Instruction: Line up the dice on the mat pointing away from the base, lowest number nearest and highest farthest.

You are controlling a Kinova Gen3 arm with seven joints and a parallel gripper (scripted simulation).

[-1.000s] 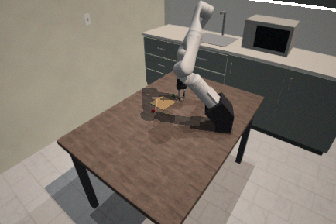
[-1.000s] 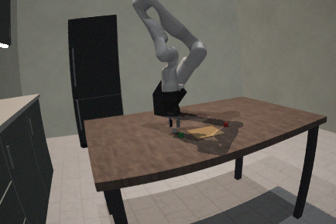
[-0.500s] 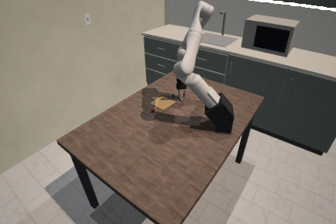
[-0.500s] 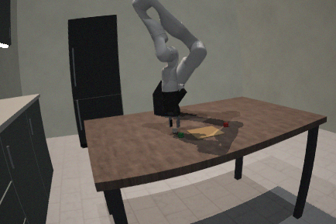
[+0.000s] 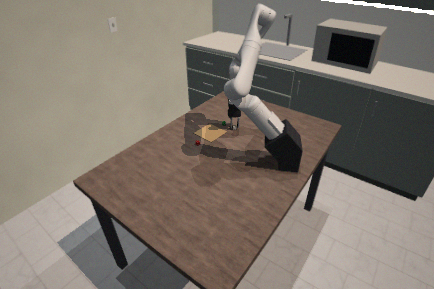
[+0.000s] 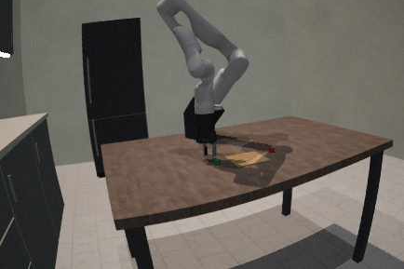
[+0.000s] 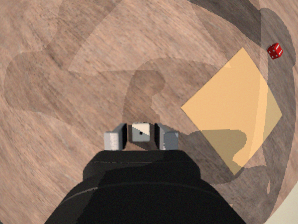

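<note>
The white die is 20 mm below my hand. From my hand the other things lie so: red die (250 mm to the left, 90 mm ahead, 20 mm below); green die (80 mm ahead, 20 mm below, 10 mm to the right); tan mat (110 mm to the left, 100 mm ahead, 30 mm below).
</note>
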